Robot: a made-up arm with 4 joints. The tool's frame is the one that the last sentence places. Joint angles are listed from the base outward.
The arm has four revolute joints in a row. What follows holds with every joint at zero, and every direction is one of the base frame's. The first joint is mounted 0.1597 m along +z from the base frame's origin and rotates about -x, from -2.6 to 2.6 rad. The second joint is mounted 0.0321 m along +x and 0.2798 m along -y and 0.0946 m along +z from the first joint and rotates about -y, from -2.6 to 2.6 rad. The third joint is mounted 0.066 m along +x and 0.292 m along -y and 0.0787 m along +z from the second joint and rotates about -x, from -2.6 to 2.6 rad. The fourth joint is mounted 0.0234 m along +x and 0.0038 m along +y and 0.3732 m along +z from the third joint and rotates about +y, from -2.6 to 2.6 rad. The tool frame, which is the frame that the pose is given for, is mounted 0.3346 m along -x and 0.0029 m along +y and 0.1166 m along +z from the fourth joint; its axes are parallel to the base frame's.
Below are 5 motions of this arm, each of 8 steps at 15 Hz.
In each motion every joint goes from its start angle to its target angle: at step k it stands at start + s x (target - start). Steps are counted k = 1, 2, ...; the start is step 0. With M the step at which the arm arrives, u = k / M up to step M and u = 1 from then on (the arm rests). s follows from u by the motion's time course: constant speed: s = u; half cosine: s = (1 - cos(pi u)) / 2; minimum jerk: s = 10 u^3 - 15 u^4 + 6 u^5.
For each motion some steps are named. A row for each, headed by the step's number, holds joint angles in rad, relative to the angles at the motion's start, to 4 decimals.
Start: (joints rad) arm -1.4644 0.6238 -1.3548 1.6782
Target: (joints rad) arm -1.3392 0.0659 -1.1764 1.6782
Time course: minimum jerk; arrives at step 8
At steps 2, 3, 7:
2: 0.0130 -0.0578 0.0185 0.0000
3: 0.0345 -0.1535 0.0491 0.0000
7: 0.1232 -0.5489 0.1755 0.0000

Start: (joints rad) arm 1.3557 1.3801 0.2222 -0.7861
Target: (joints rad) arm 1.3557 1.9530 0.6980 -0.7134
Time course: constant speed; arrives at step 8
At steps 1, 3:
1: 0.0000 0.0716 0.0595 0.0091
3: 0.0000 0.2148 0.1784 0.0273

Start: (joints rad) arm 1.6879 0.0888 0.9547 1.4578
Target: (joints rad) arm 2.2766 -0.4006 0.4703 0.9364
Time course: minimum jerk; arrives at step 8
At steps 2, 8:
2: 0.0609 -0.0507 -0.0501 -0.0540
8: 0.5887 -0.4894 -0.4844 -0.5214

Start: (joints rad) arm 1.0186 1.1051 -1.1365 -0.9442
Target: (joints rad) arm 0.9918 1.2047 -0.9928 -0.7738
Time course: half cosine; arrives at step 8
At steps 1, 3, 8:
1: -0.0010 0.0038 0.0055 0.0065
3: -0.0083 0.0307 0.0444 0.0526
8: -0.0268 0.0996 0.1437 0.1704

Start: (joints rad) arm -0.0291 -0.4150 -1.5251 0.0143
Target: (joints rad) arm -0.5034 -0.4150 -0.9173 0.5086
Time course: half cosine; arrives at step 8
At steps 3, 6, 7, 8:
3: -0.1464 0.0000 0.1876 0.1526
6: -0.4048 0.0000 0.5188 0.4219
7: -0.4562 0.0000 0.5847 0.4755
8: -0.4743 0.0000 0.6078 0.4943

